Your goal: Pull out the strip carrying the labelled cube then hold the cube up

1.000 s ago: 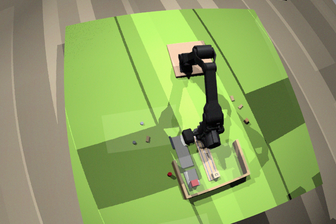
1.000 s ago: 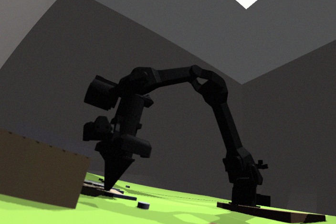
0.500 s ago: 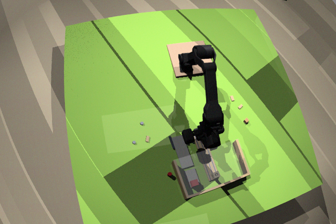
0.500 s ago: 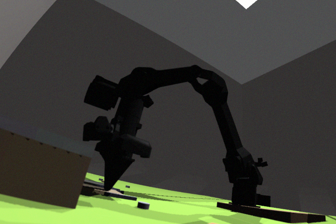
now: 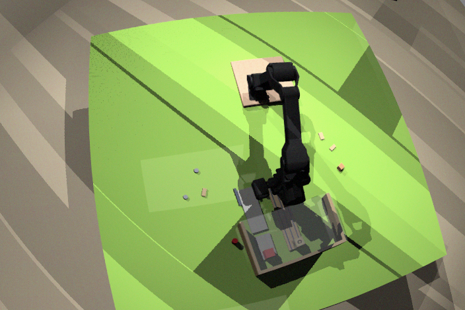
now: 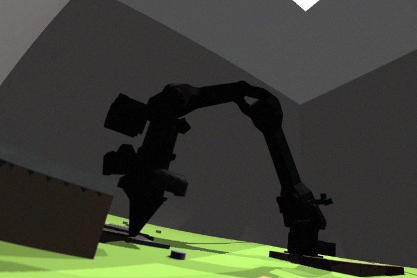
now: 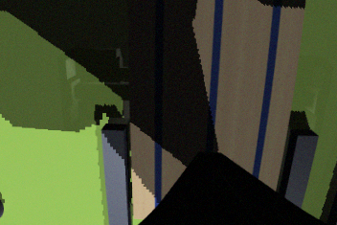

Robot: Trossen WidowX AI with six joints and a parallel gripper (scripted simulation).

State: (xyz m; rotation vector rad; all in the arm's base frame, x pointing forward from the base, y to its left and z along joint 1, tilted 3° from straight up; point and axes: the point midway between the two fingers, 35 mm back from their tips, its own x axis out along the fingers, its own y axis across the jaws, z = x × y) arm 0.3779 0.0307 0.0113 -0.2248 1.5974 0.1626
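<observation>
Now: the tan strip 90 mm ahead of my gripper tip and 20 mm to the left of it. The rest, counted from my gripper tip: grey disc: 90 mm to the left, 60 mm behind; then labelled cube: 200 mm ahead, 60 mm to the left, 20 mm above; then red knob: 170 mm ahead, 150 mm to the right, 10 mm above.
</observation>
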